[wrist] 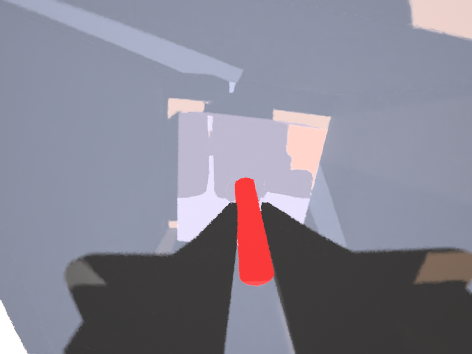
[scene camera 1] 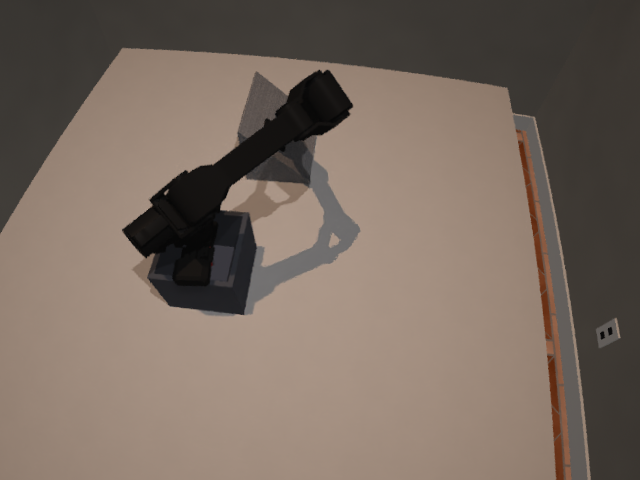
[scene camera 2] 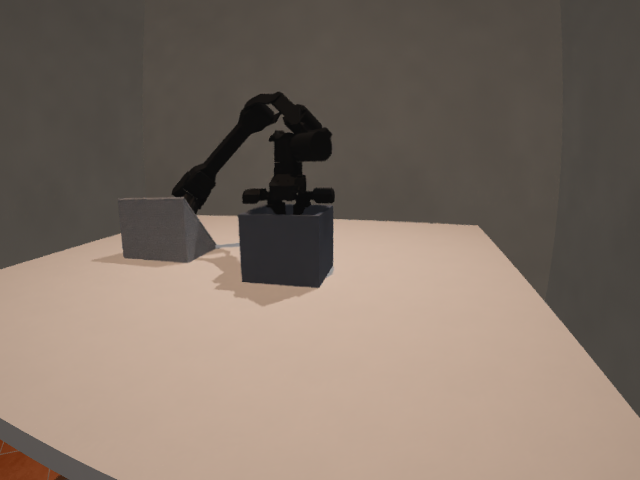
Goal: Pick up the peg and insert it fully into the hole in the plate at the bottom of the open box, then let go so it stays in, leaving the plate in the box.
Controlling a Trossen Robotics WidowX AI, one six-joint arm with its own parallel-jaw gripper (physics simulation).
Path:
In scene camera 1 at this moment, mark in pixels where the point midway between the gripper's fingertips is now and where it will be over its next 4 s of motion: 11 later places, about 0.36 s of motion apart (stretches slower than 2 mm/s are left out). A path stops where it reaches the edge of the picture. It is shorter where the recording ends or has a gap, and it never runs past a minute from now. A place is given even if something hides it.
My gripper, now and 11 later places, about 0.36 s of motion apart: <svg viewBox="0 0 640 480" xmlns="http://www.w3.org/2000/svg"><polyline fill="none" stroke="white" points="207,258 207,259 207,259 207,261 207,262 207,262 206,262 203,253 204,245 198,236 197,236 197,236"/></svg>

